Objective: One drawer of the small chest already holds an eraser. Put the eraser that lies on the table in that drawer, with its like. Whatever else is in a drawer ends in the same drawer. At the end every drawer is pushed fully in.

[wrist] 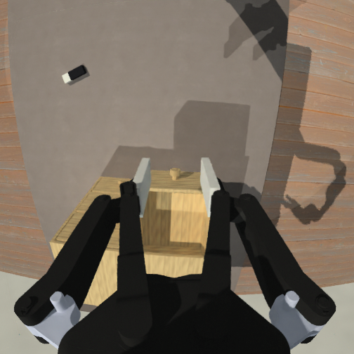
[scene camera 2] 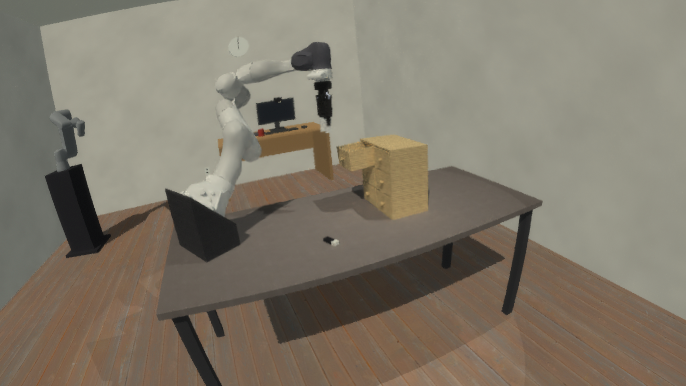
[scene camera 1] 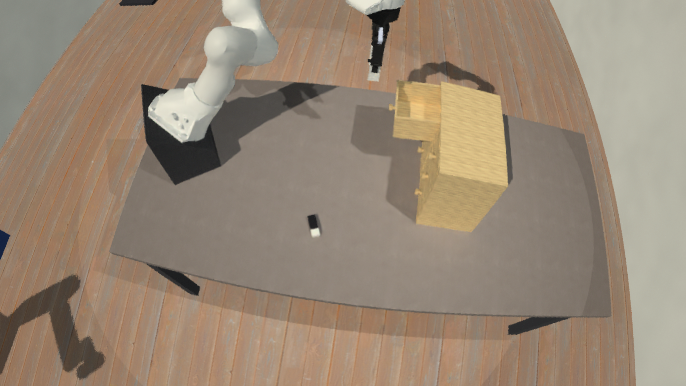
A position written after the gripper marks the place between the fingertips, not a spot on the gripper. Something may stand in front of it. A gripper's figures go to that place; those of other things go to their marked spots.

The gripper (wrist: 175, 169): 22 cm from the lens. A small wooden chest (wrist: 173, 265): 41 cm from the lens.
